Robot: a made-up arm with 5 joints. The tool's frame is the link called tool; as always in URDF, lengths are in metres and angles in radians. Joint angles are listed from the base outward.
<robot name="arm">
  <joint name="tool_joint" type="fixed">
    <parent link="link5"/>
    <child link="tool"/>
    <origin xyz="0 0 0" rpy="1.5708 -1.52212 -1.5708"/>
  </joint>
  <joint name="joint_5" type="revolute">
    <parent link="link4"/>
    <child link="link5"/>
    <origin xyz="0.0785 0.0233 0"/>
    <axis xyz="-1 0 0"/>
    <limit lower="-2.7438" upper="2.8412"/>
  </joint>
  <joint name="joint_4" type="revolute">
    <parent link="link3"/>
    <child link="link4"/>
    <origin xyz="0.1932 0 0.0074"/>
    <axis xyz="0 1 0"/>
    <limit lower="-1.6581" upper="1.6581"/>
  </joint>
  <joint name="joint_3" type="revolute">
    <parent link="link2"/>
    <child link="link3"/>
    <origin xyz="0.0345 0 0.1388"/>
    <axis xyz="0 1 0"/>
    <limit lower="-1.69" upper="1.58"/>
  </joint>
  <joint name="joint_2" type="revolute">
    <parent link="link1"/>
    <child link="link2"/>
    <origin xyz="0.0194 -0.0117 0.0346"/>
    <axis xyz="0 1 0"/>
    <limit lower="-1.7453" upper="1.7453"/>
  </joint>
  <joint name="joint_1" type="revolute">
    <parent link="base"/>
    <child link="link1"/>
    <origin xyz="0.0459 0 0.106"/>
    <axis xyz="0 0 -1"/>
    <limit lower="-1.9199" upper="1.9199"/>
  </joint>
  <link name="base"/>
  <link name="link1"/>
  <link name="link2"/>
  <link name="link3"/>
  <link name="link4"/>
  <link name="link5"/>
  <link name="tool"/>
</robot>
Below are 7 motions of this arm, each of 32 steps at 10 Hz.
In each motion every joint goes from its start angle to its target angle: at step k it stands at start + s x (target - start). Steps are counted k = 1, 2, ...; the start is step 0. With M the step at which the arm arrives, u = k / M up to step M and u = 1 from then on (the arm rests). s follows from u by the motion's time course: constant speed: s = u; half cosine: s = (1 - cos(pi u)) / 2; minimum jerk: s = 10 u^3 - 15 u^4 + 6 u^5.
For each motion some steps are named. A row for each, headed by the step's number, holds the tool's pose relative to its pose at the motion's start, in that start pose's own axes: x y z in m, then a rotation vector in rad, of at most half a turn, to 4 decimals.
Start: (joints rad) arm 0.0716 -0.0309 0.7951 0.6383 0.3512
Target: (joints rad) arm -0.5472 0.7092 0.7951 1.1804 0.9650
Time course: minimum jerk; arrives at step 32
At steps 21, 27, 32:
21: -0.1005 0.0855 -0.0529 0.3729 0.9436 0.9073
27: -0.1298 0.0913 -0.0532 0.4687 1.2030 1.0885
32: -0.1340 0.0917 -0.0528 0.4833 1.2436 1.1129

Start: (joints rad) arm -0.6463 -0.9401 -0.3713 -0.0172 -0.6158
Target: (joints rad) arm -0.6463 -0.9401 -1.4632 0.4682 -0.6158
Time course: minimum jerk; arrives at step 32
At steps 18, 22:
18: 0.1167 0.0914 0.0501 0.2304 -0.2941 0.0000
22: 0.1470 0.1152 0.0851 0.3067 -0.3915 0.0000

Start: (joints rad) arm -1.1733 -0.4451 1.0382 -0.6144 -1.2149
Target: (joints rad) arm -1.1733 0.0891 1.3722 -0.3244 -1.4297
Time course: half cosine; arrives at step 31
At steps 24, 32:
24: -0.0464 -0.1462 0.0887 -0.9969 0.2154 -0.1723
32: -0.0499 -0.1572 0.1096 -1.1371 0.2303 -0.1902

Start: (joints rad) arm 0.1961 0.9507 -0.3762 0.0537 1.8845
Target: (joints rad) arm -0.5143 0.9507 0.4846 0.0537 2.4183
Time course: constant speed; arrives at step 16
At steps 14, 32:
14: 0.1793 0.1777 0.1001 0.4911 -0.6677 0.9776
32: 0.1821 0.2029 0.1246 0.5495 -0.7569 1.1336

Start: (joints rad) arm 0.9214 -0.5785 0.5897 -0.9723 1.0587
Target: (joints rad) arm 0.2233 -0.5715 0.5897 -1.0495 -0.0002
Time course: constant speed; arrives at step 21
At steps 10, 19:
10: 0.0649 0.0237 0.0089 0.1147 -0.1552 -0.7784
19: 0.1242 0.0282 0.0272 0.2893 -0.2471 -1.4764

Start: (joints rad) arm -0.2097 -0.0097 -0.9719 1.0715 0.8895
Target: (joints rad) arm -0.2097 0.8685 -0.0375 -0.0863 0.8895
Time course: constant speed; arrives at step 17
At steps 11, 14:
11: -0.1673 0.1870 -0.1730 0.3157 0.2825 0.0000
14: -0.2232 0.2494 -0.1707 0.4018 0.3596 0.0000

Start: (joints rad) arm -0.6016 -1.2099 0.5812 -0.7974 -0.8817
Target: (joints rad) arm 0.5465 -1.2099 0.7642 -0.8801 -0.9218
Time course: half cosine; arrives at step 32
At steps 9, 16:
9: 0.0078 -0.0145 0.0044 -0.0338 -0.0150 0.2001
16: 0.0300 -0.0347 0.0138 -0.0965 -0.0496 0.5458

